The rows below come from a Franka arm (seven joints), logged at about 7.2 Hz.
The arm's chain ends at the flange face. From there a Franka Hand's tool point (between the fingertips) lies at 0.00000 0.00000 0.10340 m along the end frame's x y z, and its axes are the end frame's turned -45 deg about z.
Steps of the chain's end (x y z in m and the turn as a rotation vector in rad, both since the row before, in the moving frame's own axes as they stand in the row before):
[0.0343 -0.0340 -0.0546 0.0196 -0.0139 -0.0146]
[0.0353 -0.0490 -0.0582 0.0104 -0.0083 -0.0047]
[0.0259 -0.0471 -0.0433 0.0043 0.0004 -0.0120]
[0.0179 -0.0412 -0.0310 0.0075 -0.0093 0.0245]
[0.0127 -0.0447 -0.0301 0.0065 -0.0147 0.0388]
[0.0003 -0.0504 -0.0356 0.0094 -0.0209 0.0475]
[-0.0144 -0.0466 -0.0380 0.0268 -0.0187 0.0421]
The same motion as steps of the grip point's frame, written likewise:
[0.0487 -0.0022 -0.0546 0.0237 0.0040 -0.0146]
[0.0598 -0.0111 -0.0582 0.0132 0.0015 -0.0047]
[0.0520 -0.0153 -0.0433 0.0028 0.0033 -0.0120]
[0.0417 -0.0177 -0.0310 0.0119 -0.0013 0.0245]
[0.0400 -0.0242 -0.0301 0.0150 -0.0058 0.0388]
[0.0351 -0.0377 -0.0356 0.0214 -0.0081 0.0475]
[0.0234 -0.0464 -0.0381 0.0322 0.0057 0.0421]

